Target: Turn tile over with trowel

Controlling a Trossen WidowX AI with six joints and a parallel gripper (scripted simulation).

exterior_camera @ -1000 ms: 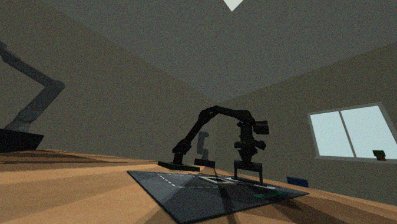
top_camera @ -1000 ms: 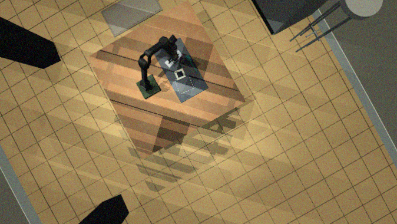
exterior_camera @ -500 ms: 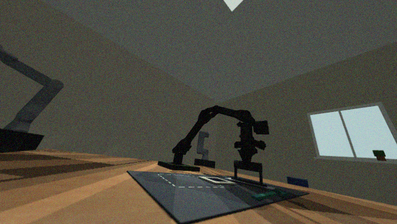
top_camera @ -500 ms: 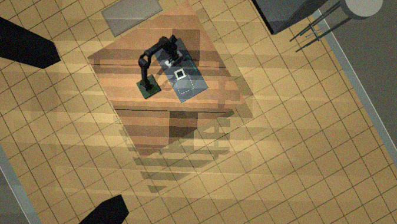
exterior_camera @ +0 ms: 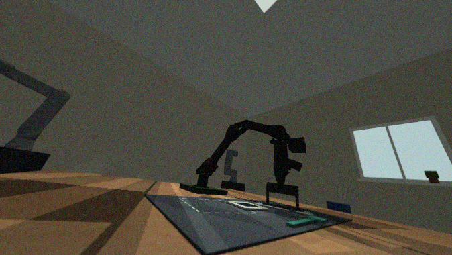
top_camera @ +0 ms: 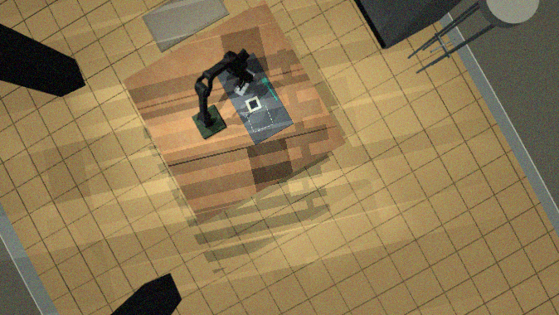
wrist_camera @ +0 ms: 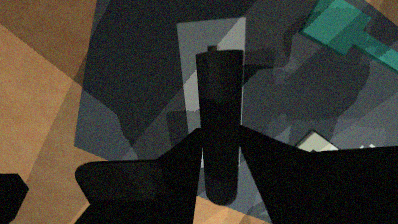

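My gripper tip is 20 mm short of the mat, 140 mm to the left of it and 90 mm above it. From my gripper tip the other things lie so: teal T-shaped tool: 160 mm ahead, 110 mm to the right, 60 mm below; then tile: 190 mm to the right, 60 mm below.
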